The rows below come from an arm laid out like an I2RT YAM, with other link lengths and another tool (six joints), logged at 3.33 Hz.
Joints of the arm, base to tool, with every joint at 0 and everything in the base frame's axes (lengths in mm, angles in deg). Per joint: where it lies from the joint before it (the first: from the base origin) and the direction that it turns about. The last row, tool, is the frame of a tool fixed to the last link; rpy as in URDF.
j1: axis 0 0 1 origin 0 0 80.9
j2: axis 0 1 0 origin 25.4 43.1 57.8
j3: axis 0 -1 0 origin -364.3 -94.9 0
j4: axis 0 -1 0 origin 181.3 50.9 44.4
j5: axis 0 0 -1 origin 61.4 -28.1 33.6
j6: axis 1 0 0 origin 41.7 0 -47.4
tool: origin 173 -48 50 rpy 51.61 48.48 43.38
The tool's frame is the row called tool.
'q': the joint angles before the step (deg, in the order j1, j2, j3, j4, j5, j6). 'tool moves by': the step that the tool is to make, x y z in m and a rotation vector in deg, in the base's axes. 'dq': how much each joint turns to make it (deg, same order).
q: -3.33, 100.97, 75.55, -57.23, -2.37, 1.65
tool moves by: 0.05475, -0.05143, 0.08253, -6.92, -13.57, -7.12
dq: -3.02, 0.08, 16.28, -2.12, 6.57, 2.55
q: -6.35, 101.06, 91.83, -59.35, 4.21, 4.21
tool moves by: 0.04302, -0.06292, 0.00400, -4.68, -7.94, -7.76
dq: -5.14, 4.93, 0.38, 13.01, 4.19, 0.91
